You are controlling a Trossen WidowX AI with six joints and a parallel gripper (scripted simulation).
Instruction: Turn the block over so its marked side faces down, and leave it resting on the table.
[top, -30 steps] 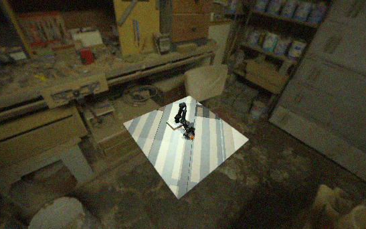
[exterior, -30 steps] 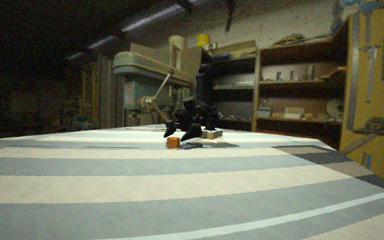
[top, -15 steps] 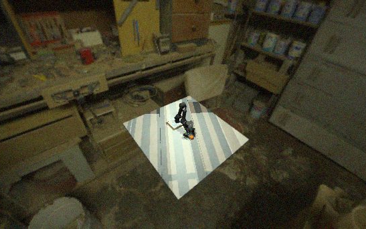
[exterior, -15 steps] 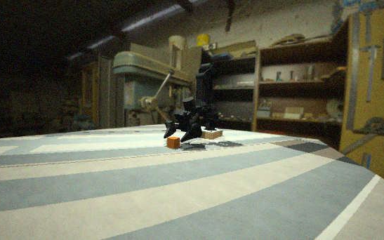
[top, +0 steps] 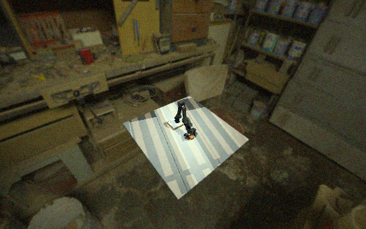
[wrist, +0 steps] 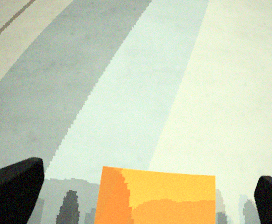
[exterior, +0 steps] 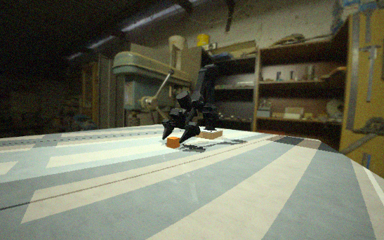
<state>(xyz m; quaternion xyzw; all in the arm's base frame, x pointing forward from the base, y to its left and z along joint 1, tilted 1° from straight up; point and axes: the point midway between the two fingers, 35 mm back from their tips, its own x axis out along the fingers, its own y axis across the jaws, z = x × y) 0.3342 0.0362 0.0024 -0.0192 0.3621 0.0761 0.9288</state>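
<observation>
My gripper tip is 3 cm past the small orange block, 1 cm to the left of it and 1 cm above it.
</observation>
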